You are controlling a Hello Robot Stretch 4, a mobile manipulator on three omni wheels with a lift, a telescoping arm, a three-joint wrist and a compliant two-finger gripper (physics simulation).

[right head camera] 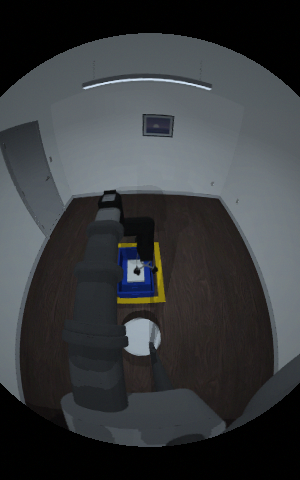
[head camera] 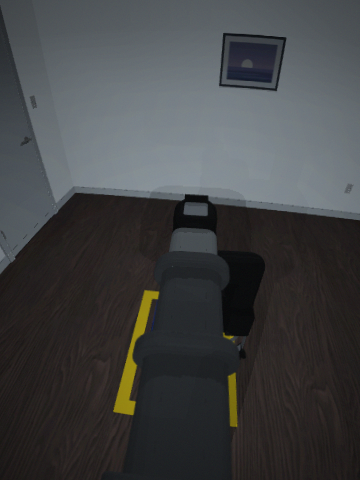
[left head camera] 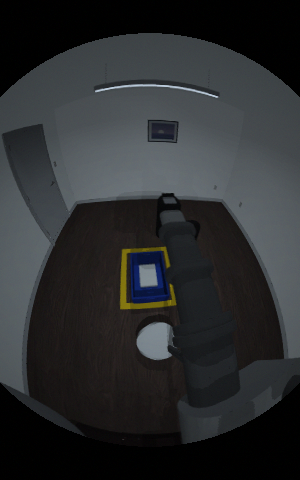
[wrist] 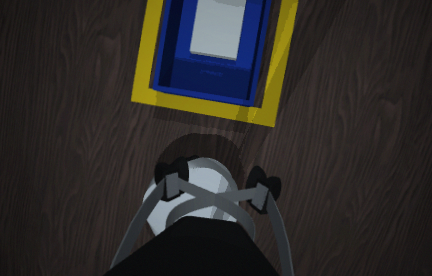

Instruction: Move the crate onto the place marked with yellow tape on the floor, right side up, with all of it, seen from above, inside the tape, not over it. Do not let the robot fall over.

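Pixels of known places: gripper, between the fingertips: (right head camera: 145,272) (wrist: 218,176); robot's base, origin of its link: (right head camera: 140,335) (left head camera: 156,339).
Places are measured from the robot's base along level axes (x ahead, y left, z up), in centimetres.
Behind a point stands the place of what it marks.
The blue crate (head camera: 154,317) (left head camera: 150,295) {x 54.5, y 0.6, z -1.1 cm} (right head camera: 136,291) {x 47.8, y 0.2, z 19.4 cm} (wrist: 212,75) {x 58.1, y 1.0, z -0.9 cm} stands upright on the floor, open side up, within the yellow tape (head camera: 134,350) (left head camera: 124,280) {x 77.9, y 31.9, z -2.7 cm} (right head camera: 159,275) {x 73.7, y -29.0, z -2.6 cm} (wrist: 200,106) {x 43.1, y 4.5, z -2.7 cm}. A white block (left head camera: 148,275) {x 79.4, y 0.5, z 4.3 cm} (right head camera: 131,276) {x 71.7, y 6.4, z 4.3 cm} (wrist: 217,30) {x 77.3, y 1.5, z 4.3 cm} lies in it. In the wrist view a strip of floor shows right of the crate, while its near edge looks very close to the tape's inner edge; I cannot tell the exact gap. My gripper (right head camera: 146,270) {x 36.2, y -8.7, z 93.6 cm} (wrist: 218,176) {x 36.2, y -8.7, z 93.6 cm} is open and empty, fingers apart, raised above the floor. The arm hides most of the crate in the head view.
The white round base (left head camera: 156,341) {x -0.4, y 1.1, z 18.7 cm} (right head camera: 141,337) {x -0.7, y -1.9, z 18.7 cm} stands on the near side of the tape. The extended arm (head camera: 187,310) {x 21.6, y 0.2, z 135.4 cm} (left head camera: 197,295) {x 13.6, y 0.6, z 135.7 cm} (right head camera: 97,295) {x 14.0, y -1.1, z 135.7 cm} reaches toward the back wall. A grey door (head camera: 20,150) {x 211.5, y 168.0, z 82.8 cm} (left head camera: 35,175) {x 188.2, y 169.6, z 120.9 cm} (right head camera: 32,170) {x 192.5, y 169.2, z 120.0 cm} is at the left, and a picture (head camera: 252,61) {x 268.7, y -44.0, z 152.4 cm} hangs on the back wall.
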